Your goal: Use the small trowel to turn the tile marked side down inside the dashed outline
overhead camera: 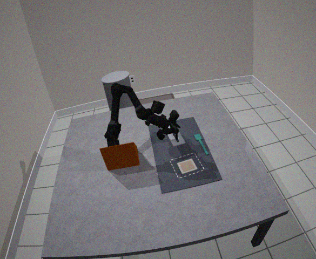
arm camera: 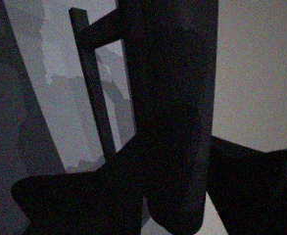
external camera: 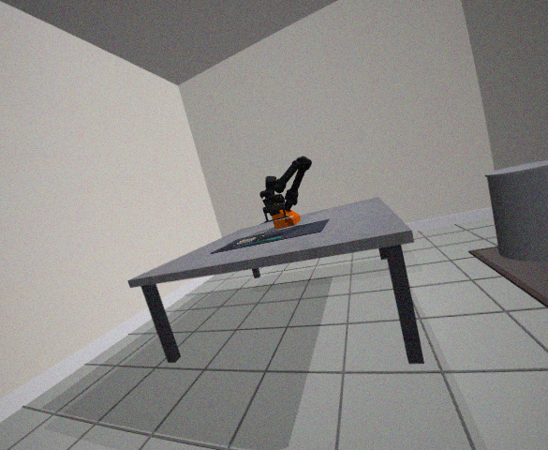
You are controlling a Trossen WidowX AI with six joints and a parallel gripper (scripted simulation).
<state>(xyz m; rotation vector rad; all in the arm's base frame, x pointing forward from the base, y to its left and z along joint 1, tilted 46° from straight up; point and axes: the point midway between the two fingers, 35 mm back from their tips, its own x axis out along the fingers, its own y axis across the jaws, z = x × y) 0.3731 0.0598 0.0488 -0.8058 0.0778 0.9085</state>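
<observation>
Right now my gripper tip is 150 mm above the dark mat and 30 mm to the left of it. From my gripper tip the other things lie so: teal trowel: 140 mm ahead, 120 mm below, 10 mm to the left; then beige square tile: 190 mm to the right, 130 mm below, 30 mm ahead.
</observation>
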